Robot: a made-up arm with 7 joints.
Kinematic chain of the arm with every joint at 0, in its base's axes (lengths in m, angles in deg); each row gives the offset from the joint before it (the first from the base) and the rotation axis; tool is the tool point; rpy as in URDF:
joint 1: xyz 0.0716 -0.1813 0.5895 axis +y
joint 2: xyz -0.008 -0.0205 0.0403 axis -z
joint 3: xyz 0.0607 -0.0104 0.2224 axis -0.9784 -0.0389 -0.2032
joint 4: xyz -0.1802 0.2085 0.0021 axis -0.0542 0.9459 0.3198
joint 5: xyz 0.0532 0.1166 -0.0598 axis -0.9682 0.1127 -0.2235
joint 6: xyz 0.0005 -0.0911 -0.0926 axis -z
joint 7: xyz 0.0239 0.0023 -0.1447 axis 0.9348 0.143 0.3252
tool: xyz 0.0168 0.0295 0.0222 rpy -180 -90 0
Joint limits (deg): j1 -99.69..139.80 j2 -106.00..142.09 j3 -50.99..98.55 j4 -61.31..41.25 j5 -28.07..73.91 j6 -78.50..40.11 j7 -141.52..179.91
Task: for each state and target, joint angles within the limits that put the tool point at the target. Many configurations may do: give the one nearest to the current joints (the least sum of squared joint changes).
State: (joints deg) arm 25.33 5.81 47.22 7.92 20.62 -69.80 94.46
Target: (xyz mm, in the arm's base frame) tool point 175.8 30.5 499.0
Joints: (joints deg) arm 21.90 23.58 11.36 -10.08 -17.40 -70.89 97.64
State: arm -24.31 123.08 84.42 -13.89 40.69 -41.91 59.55
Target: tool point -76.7 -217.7 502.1
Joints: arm -36.66 107.65 78.91 -24.92 14.42 -42.62 58.86
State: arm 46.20 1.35 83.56 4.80 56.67 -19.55 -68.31
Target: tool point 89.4 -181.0 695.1
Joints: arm 55.76 22.58 36.89 -2.21 58.90 -22.54 -59.87
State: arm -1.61 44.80 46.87 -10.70 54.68 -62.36 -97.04
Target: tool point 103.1 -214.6 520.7
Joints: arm -5.50 44.33 35.42 -17.56 20.04 -62.02 -97.37
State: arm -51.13 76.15 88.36 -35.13 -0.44 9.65 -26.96
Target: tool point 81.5 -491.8 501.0
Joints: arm -61.73 59.06 92.78 -34.62 -28.07 6.57 -33.98
